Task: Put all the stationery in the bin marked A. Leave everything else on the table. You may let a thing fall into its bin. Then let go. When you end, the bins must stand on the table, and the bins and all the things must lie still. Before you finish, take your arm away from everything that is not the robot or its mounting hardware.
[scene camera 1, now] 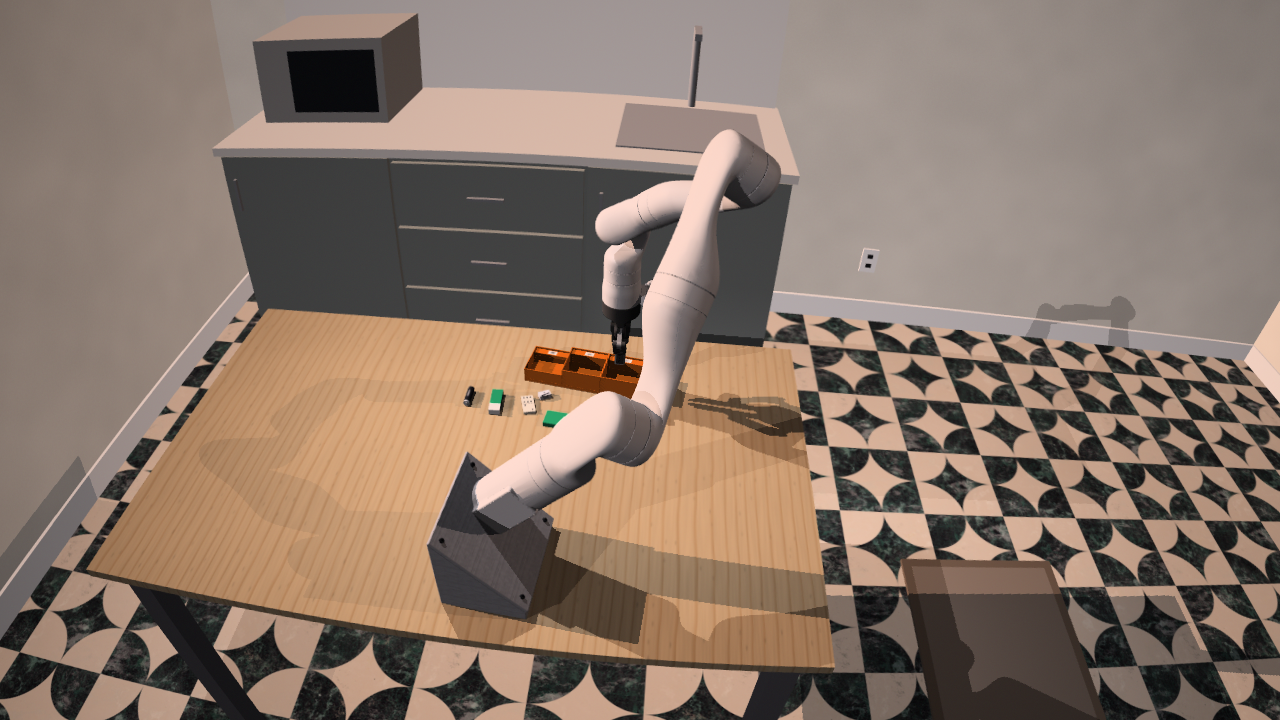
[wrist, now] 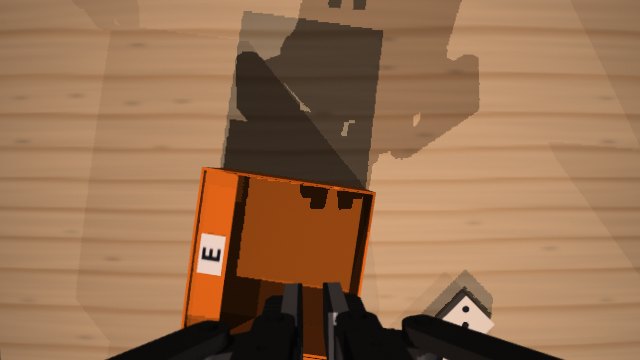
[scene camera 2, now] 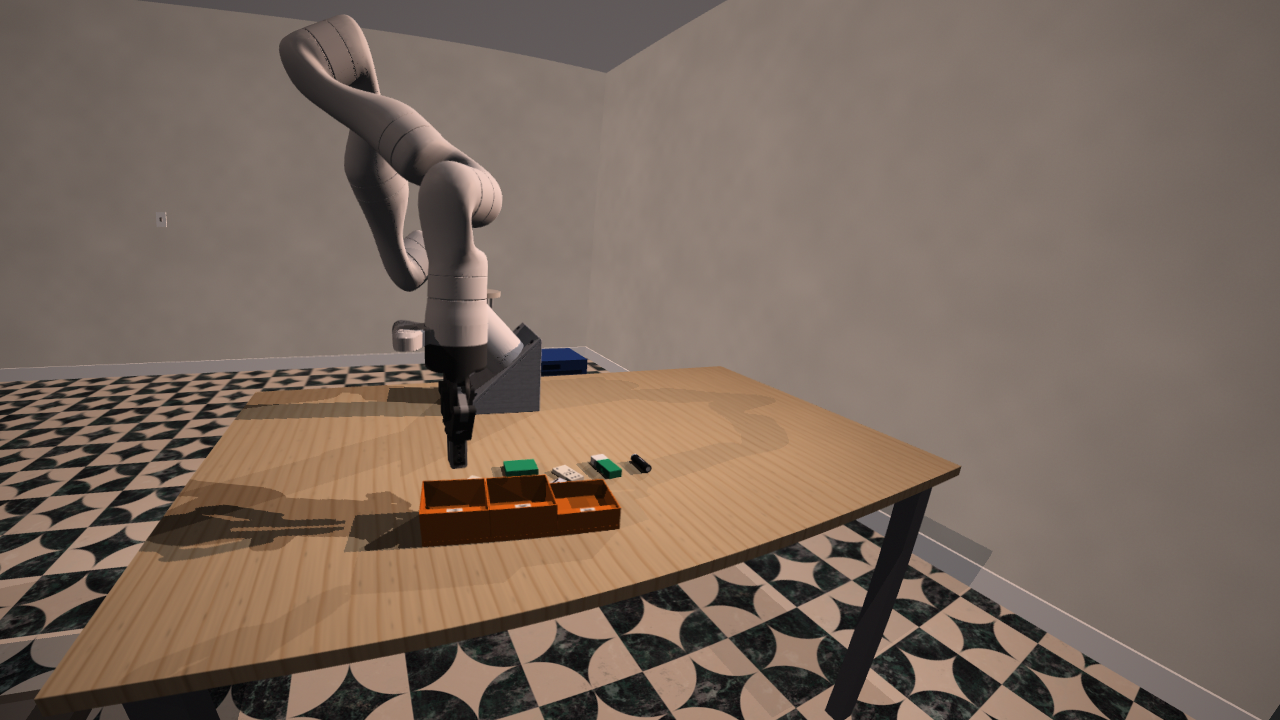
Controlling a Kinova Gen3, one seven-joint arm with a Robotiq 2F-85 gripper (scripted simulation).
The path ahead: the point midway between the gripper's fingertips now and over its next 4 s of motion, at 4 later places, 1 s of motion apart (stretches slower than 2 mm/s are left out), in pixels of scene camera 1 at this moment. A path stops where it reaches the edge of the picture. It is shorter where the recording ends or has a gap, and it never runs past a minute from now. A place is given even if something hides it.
My gripper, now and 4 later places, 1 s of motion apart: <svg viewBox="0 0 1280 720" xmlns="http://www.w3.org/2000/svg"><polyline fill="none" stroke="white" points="619,361 621,362 621,382 620,374 592,356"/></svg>
